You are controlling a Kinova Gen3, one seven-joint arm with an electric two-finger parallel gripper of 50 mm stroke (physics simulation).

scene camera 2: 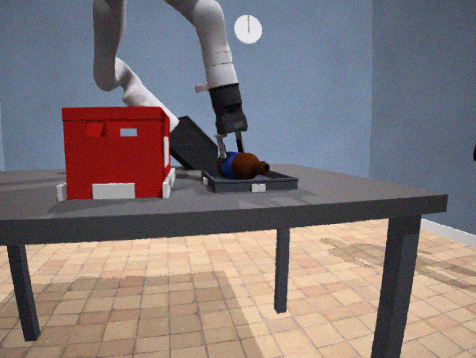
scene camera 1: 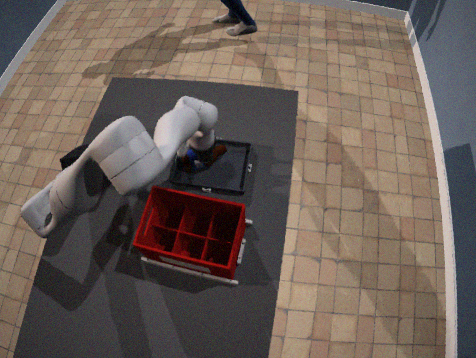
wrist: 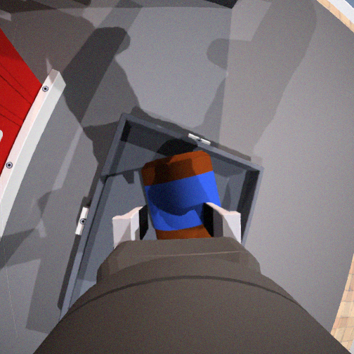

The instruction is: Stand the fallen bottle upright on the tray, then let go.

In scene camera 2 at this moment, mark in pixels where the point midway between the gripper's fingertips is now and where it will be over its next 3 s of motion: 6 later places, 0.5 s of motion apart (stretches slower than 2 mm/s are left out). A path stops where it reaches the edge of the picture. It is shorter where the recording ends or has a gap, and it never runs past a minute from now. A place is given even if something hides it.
The gripper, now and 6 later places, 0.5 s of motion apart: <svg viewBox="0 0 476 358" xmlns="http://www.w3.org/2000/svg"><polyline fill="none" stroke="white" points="233,154 234,152 242,148 250,146 253,155 263,177 264,182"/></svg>
